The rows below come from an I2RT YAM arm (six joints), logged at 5 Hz.
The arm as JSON. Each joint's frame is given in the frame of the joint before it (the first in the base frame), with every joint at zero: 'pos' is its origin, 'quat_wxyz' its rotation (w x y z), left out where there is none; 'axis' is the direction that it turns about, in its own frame. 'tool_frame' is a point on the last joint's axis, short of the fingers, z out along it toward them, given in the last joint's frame.
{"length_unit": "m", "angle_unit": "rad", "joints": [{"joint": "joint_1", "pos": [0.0, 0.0, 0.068], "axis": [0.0, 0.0, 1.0]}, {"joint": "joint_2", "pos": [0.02, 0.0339, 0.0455], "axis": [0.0, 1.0, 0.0]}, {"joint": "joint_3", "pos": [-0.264, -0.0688, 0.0], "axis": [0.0, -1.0, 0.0]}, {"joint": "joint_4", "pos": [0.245, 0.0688, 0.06], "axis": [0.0, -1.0, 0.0]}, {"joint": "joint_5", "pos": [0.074, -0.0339, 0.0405], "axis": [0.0, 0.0, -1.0]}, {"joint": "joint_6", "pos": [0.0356, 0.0, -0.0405], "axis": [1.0, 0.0, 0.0]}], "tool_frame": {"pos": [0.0, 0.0, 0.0], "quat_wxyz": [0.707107, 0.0, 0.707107, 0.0]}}
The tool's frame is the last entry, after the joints.
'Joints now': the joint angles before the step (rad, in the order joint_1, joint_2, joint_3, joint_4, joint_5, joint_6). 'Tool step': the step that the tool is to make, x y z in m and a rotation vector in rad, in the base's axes. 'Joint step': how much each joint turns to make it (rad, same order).
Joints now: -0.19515 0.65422 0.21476 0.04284 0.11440 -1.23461
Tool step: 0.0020 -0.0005 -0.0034 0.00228 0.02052 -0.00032
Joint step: -0.00053 0.02732 -0.00115 0.00808 0.00050 -0.00170
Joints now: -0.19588 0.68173 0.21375 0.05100 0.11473 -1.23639
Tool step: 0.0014 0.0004 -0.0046 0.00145 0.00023 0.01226
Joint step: 0.00192 0.02048 -0.01520 0.03549 -0.01002 -0.00295
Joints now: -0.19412 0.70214 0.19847 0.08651 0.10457 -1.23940
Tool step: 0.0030 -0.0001 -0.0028 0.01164 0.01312 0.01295
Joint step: -0.00051 0.03396 0.00100 0.01759 -0.01592 0.00256
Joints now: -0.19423 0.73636 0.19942 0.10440 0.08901 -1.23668
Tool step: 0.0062 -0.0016 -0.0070 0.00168 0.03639 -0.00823
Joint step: -0.00020 0.07841 0.00176 0.04074 0.00957 -0.00135
